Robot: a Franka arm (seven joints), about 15 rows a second.
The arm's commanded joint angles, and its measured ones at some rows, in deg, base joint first. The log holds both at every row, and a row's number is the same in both.
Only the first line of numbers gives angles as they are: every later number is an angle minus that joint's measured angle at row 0.
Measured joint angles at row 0: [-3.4 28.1 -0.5 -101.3 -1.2 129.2 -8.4]
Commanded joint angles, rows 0 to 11: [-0.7 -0.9 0.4 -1.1 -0.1 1.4 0.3]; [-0.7 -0.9 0.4 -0.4 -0.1 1.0 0.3]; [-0.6 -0.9 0.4 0.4 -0.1 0.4 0.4]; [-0.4 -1.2 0.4 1.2 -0.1 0.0 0.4]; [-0.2 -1.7 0.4 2.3 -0.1 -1.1 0.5]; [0.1 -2.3 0.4 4.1 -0.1 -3.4 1.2]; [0.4 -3.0 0.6 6.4 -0.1 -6.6 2.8]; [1.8 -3.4 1.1 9.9 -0.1 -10.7 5.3]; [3.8 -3.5 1.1 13.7 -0.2 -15.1 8.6]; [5.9 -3.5 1.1 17.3 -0.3 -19.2 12.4]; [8.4 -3.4 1.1 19.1 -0.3 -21.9 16.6]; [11.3 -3.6 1.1 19.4 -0.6 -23.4 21.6]
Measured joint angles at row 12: [6.6 -4.5 1.1 15.9 0.0 -19.2 13.3]
